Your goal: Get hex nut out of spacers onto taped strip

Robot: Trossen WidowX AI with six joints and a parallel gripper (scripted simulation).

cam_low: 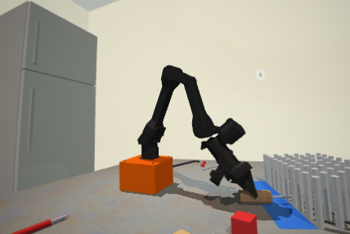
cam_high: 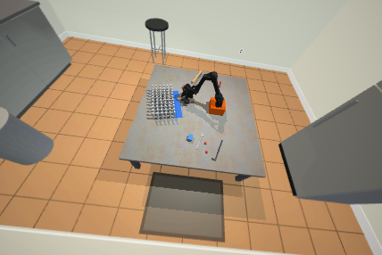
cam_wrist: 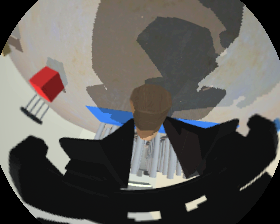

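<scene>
Now: the blue taped strip 4 cm ahead of my gripper tip, 6 cm to the left of it and 2 cm below it. Round my gripper tip: hex nut (21 cm ahead, 5 cm to the left, 2 cm below); red cube (2 cm behind, 19 cm to the right); wooden-handled tool (10 cm ahead, 2 cm to the left, 1 cm below).
</scene>
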